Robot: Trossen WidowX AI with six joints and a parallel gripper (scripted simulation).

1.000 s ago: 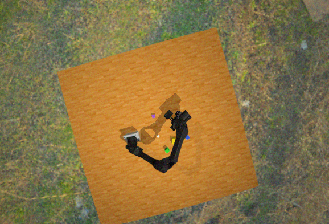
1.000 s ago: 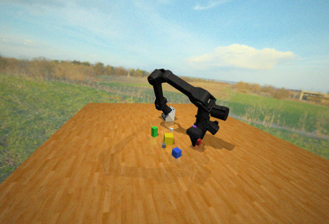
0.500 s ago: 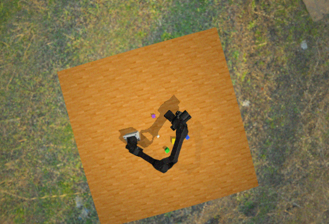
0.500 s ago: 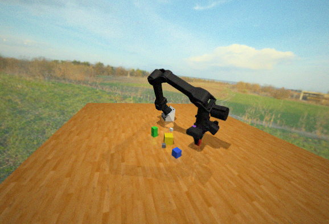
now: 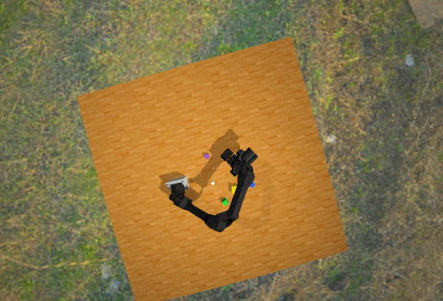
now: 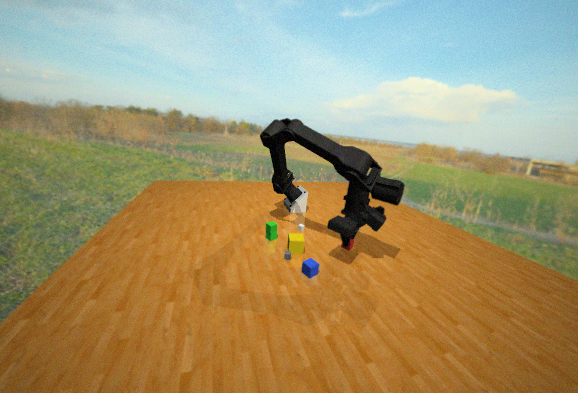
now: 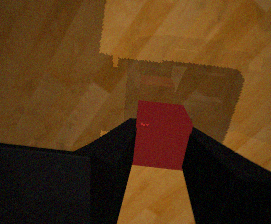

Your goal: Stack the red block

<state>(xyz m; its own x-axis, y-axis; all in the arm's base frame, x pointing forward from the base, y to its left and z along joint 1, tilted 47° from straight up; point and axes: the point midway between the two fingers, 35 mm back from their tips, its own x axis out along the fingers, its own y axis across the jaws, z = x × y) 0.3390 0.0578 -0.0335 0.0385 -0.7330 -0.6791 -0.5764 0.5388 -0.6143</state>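
Now: gripper tip 3 cm past the yellow block and 15 cm to the left of it. The rest, counted from my gripper tip: purple block: 15 cm behind, 7 cm to the left, 1 cm below; then red block: right at my gripper tip; then blue block: 7 cm ahead, 14 cm to the right, 1 cm below.
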